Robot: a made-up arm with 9 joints. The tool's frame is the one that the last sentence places.
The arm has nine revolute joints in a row. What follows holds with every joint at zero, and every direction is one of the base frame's. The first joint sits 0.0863 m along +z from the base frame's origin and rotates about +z. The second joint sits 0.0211 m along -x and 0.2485 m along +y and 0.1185 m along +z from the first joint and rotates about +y. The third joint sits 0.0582 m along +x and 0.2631 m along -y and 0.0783 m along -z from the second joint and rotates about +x. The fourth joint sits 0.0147 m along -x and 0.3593 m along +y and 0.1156 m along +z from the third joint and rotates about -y. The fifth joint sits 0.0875 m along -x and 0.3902 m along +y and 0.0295 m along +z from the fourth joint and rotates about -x. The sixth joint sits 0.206 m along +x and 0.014 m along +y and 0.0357 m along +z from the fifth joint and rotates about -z. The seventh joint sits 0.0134 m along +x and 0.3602 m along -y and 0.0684 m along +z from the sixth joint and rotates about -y. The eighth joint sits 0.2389 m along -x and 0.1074 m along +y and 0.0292 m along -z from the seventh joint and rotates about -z. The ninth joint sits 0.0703 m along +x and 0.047 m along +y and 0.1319 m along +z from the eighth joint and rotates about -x. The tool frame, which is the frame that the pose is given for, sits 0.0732 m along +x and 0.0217 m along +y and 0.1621 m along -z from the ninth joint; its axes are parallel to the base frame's.
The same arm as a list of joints. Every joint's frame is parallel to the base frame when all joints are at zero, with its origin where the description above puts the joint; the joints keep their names.
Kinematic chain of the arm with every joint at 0, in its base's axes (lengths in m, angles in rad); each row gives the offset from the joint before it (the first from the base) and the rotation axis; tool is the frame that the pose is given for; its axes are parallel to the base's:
joint 1: xyz 0 0 0.0863 axis +z
joint 2: xyz -0.0211 0.2485 0.1185 axis +y
joint 3: xyz 0.0582 -0.2631 -0.0783 axis +x
joint 4: xyz -0.0147 0.3593 0.1156 axis -y
joint 5: xyz -0.0875 0.3902 0.0295 axis -x
joint 6: xyz 0.206 0.014 0.0357 axis -z
joint 7: xyz 0.0134 -0.3602 0.0684 axis -y
joint 8: xyz -0.2389 0.1074 -0.0292 axis -z
joint 9: xyz 0.0703 0.047 0.1319 axis -x
tool: xyz 0.0732 0.0217 -0.1621

